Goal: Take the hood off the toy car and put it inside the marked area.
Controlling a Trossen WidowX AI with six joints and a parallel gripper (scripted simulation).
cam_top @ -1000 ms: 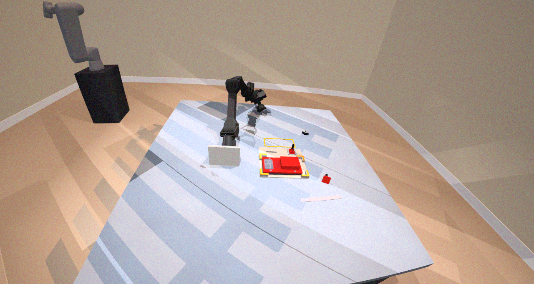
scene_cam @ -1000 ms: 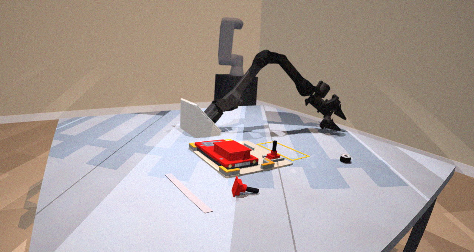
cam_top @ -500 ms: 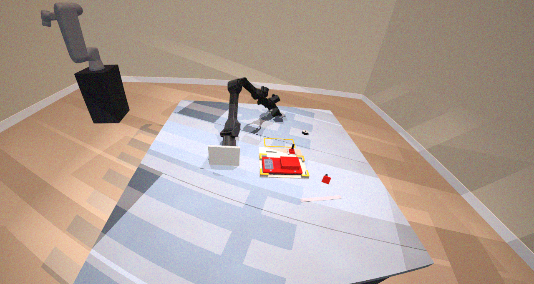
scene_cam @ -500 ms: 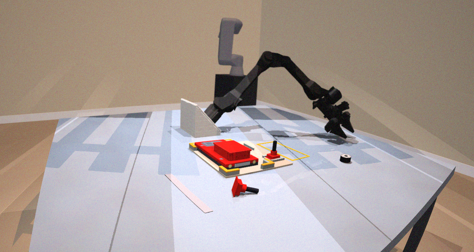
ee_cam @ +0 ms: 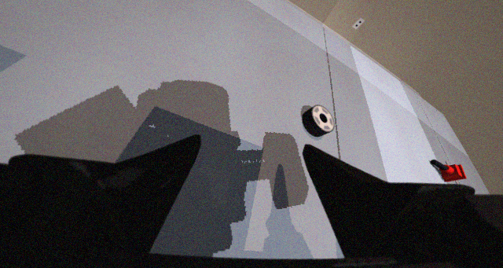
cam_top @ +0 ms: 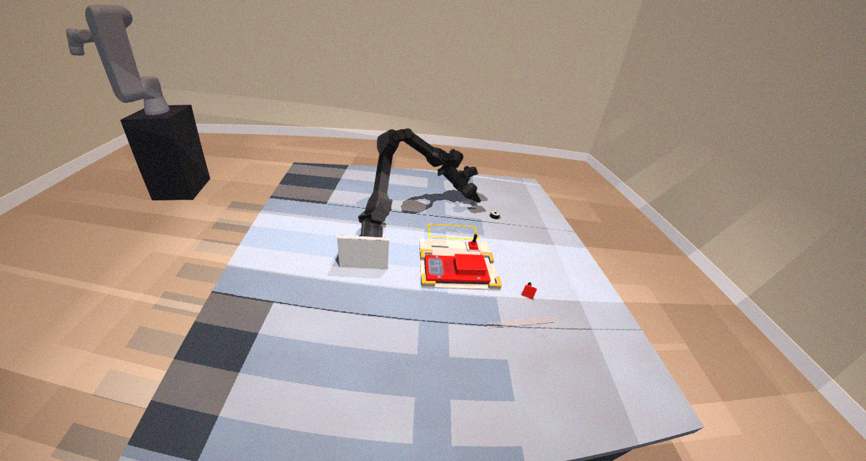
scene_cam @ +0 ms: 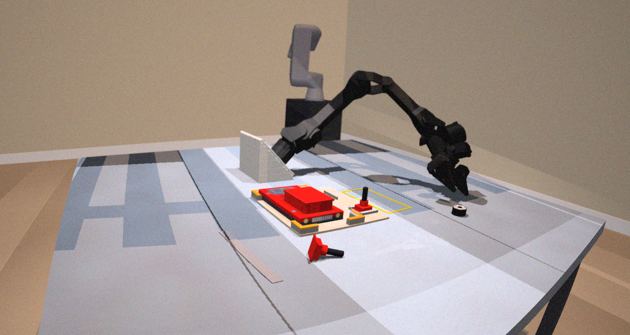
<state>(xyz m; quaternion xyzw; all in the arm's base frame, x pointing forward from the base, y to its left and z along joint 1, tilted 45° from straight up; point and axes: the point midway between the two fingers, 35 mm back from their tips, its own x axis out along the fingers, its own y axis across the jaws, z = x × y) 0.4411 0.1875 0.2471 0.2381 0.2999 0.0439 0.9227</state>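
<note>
Right now my gripper tip is 5 cm short of the black ring, 10 cm to the left of it and 1 cm above it. The rest, counted from my gripper tip: thin strip 6 cm behind, 63 cm to the right, 2 cm below.
</note>
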